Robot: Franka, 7 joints.
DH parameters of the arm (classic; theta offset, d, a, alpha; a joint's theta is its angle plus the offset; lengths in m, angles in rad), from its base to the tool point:
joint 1: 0 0.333 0 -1.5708
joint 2: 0 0 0 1.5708
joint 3: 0 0.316 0.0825 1.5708
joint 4: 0 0 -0.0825 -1.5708
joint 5: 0 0.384 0 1.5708
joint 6: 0 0 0.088 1.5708
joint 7: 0 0.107 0 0
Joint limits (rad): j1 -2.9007..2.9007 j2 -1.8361..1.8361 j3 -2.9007..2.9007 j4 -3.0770..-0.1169 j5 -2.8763..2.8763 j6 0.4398..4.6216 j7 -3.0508..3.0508
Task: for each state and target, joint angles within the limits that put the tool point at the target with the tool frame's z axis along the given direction. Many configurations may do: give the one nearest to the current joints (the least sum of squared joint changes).
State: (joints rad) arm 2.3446 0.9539 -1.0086 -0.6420 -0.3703 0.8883 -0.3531
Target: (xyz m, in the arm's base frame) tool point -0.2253 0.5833 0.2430 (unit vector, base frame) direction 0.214 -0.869 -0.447
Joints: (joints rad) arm 2.2855 1.0091 -0.6255 -1.0965 0.4171 0.8474 -0.3531
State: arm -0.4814 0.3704 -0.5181 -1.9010 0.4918 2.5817 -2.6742
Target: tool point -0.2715 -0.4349 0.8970 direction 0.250 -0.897 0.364
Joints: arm -0.4388 -0.5996 -1.0122 -1.4342 0.9123 2.8526 -2.6742
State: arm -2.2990 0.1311 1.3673 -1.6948 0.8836 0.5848 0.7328
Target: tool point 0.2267 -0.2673 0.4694 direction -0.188 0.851 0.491
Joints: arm -2.5812 0.2584 1.5080 -2.2648 0.9917 0.4398 0.7328
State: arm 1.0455 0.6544 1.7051 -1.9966 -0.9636 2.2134 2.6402
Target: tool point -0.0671 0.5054 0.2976 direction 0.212 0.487 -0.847
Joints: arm 0.2911 0.4790 1.3899 -2.3546 -1.4882 2.4823 2.6402
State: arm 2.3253 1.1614 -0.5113 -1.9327 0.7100 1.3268 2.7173
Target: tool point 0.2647 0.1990 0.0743 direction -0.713 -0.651 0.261
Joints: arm 1.7855 1.3880 -0.9184 -2.0533 0.2889 0.9589 2.7173
